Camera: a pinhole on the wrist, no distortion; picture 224 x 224 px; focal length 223.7 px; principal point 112.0 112.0 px. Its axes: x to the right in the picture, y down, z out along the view. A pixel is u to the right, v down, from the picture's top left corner.
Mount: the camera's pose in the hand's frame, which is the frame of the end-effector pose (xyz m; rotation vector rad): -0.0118 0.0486 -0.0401 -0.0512 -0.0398 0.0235
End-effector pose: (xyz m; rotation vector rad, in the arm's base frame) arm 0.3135 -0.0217 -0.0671 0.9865 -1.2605 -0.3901
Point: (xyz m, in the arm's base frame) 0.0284 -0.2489 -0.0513
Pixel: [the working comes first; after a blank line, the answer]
In the camera's frame: 0.1120 -0.1109 0.3829

177.4 47.2
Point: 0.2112 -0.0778 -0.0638
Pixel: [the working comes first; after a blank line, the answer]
In the camera's frame: 0.0279 -0.0592 0.1524

153.0 25.1
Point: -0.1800 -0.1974 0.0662
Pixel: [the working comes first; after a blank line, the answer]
In the camera's frame: 0.0926 0.0560 0.5608

148.9 134.3
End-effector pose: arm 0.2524 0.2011 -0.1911 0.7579 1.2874 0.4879
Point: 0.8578 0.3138 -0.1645
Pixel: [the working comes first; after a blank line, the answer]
In the camera's frame: 0.2398 0.0619 0.5987

201.6 135.1
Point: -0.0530 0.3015 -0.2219
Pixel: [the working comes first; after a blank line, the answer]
In the camera's frame: 0.0206 -0.0160 -0.2839

behind the camera
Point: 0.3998 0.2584 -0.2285
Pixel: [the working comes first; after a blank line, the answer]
In the camera's frame: 0.1172 -0.0363 0.1602

outside the picture
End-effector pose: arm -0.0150 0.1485 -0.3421 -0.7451 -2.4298 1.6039
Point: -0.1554 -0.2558 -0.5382
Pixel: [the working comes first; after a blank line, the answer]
In the camera's frame: -0.0080 -0.0706 0.5070

108.5 80.9
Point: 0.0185 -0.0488 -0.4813
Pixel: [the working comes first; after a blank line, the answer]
In the camera's frame: -0.0785 0.0144 0.2538

42.8 124.7
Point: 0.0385 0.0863 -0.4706
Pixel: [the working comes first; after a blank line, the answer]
In the camera's frame: -0.0377 0.0587 0.1307

47.5 212.4
